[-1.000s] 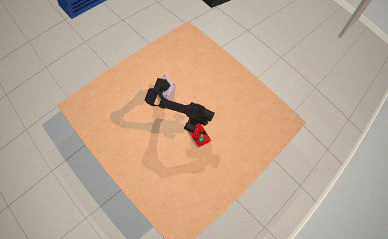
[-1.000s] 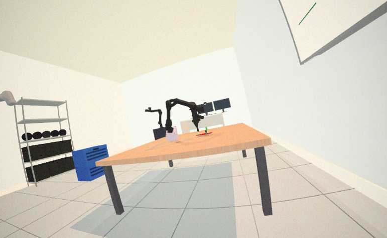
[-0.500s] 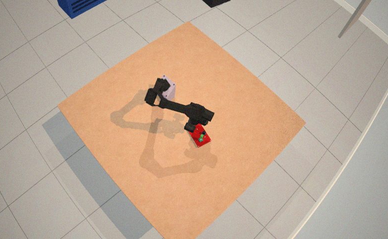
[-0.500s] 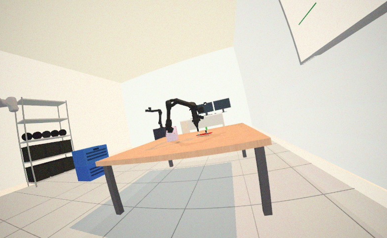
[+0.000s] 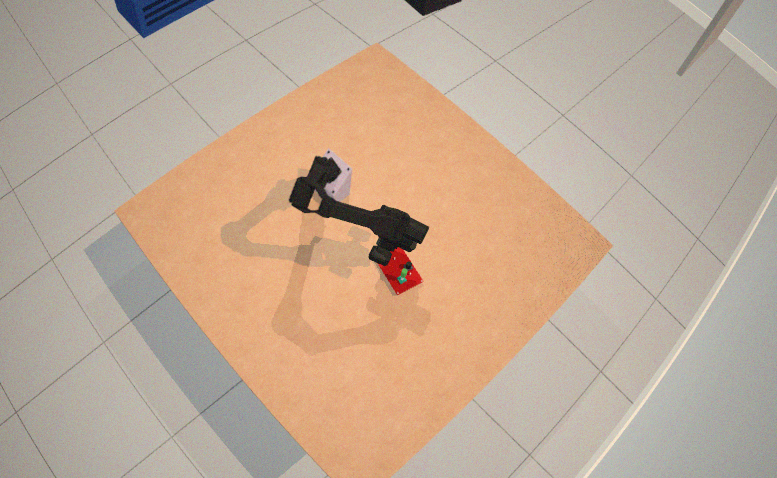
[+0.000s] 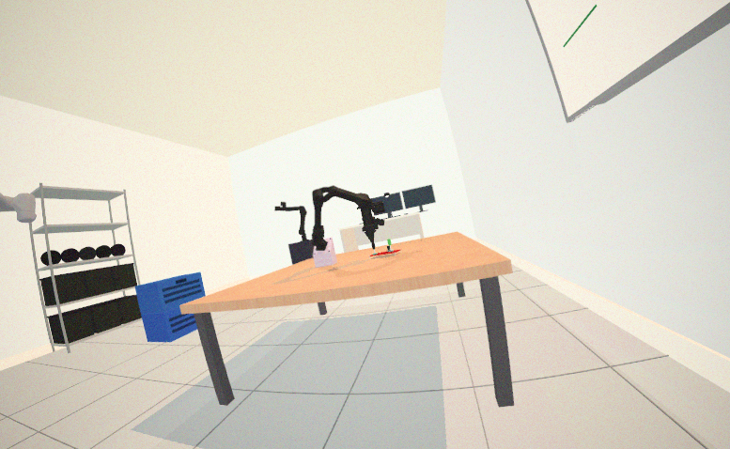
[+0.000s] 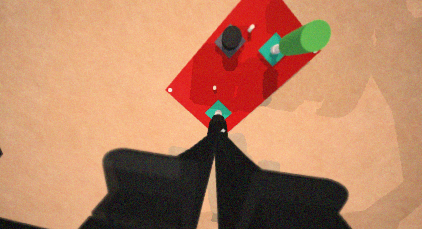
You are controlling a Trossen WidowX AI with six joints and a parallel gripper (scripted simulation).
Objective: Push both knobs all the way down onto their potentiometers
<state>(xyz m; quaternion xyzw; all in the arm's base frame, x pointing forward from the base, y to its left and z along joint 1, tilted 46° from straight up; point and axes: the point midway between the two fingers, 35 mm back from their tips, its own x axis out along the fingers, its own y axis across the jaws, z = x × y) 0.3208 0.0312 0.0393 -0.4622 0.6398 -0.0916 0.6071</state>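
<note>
The green knob is 90 mm ahead of my gripper tip and 10 mm below it. The rest, counted from my gripper tip: potentiometer with knob (90 mm ahead, 30 mm below).
</note>
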